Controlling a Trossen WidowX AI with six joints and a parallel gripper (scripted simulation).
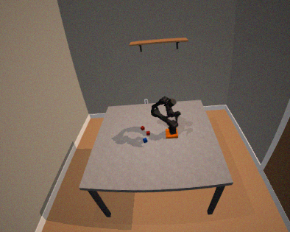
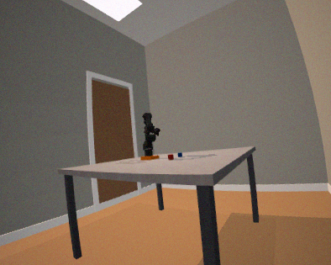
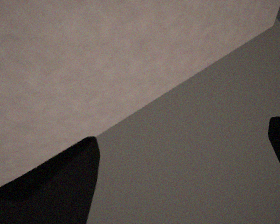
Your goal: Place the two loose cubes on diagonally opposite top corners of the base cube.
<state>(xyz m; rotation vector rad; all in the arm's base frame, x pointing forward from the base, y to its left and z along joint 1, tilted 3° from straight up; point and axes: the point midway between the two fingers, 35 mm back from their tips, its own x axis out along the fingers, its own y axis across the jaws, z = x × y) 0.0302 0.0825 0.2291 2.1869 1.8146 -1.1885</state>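
Right now the blue cube is 27 cm ahead of my gripper tip, 9 cm to the right of it and 21 cm below it.
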